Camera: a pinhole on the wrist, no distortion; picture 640 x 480 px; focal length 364.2 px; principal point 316.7 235.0 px. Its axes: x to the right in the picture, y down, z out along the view. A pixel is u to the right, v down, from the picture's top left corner.
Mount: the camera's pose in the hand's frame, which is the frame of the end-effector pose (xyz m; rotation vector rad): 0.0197 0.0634 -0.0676 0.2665 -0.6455 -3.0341
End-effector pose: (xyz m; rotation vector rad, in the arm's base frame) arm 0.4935 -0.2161 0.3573 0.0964 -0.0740 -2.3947
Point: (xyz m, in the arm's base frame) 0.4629 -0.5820 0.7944
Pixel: 81 234
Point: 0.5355 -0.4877 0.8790
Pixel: 184 263
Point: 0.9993 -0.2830 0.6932
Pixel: 509 112
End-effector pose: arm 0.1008 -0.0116 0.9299 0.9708 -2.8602 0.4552
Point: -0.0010 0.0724 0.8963
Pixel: 228 98
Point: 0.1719 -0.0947 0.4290
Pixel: 334 427
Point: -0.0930 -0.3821 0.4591
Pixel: outside the picture
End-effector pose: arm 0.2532 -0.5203 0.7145 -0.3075 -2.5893 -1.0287
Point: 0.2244 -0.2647 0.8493
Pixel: 116 38
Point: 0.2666 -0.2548 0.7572
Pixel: 247 159
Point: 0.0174 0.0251 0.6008
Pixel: 124 280
